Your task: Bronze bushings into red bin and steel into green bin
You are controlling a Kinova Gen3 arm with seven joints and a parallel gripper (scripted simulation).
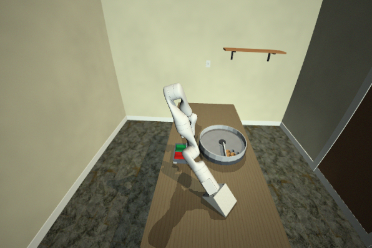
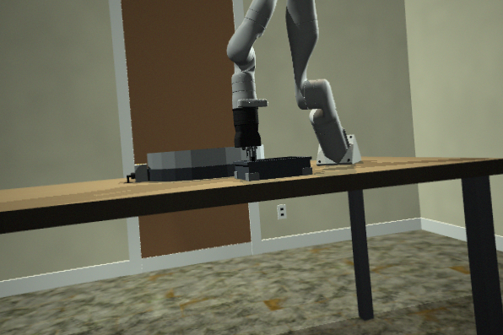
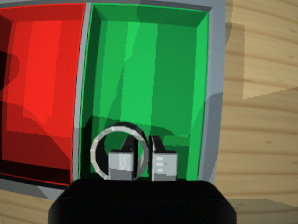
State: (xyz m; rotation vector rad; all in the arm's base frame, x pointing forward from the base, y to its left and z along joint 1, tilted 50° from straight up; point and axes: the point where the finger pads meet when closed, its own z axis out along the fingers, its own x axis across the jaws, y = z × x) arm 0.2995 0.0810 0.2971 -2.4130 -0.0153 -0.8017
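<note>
My gripper is now 50 mm past the bin tray, 30 mm to the right of it and 20 mm above it. From my hand the other things lie so: grey turntable: 130 mm ahead, 300 mm to the right, 10 mm above.
</note>
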